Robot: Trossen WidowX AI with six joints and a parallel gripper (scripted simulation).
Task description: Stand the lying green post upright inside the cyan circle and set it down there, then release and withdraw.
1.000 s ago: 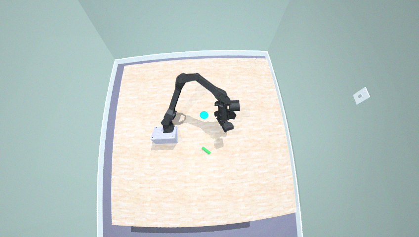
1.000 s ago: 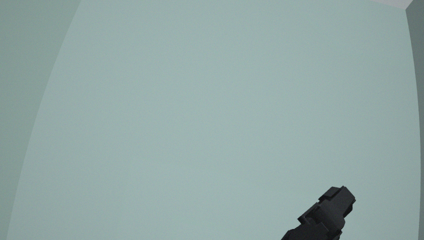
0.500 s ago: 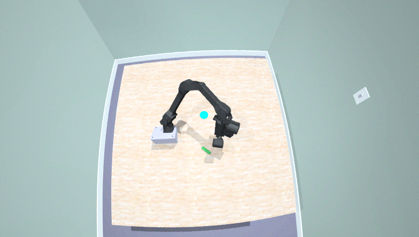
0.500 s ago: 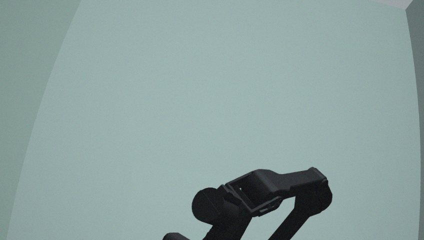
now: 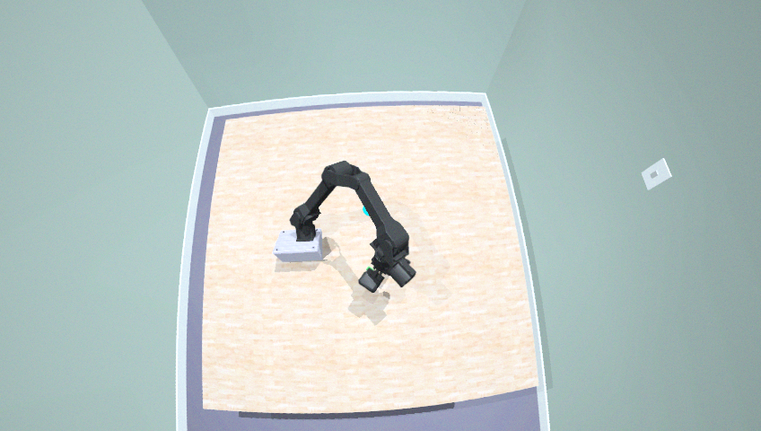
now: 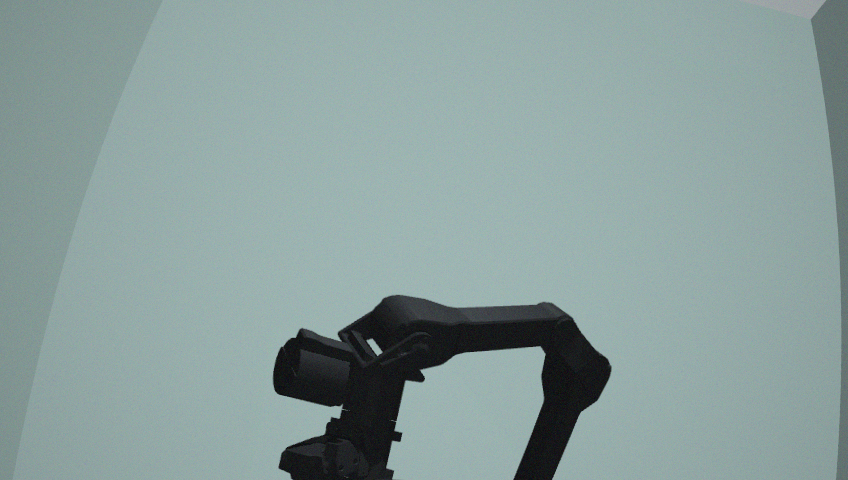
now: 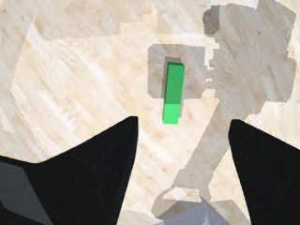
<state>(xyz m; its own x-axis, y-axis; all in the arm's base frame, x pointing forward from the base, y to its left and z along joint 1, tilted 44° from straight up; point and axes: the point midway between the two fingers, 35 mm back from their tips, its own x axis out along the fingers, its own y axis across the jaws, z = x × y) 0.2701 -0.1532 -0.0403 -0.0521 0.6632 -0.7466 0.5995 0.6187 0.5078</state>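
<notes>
Right now my gripper tip is 11 cm above the green post, 2 cm past it and 1 cm to the right of it. Round my gripper tip: cyan circle (27 cm to the left, 12 cm below, 2 cm behind).
</notes>
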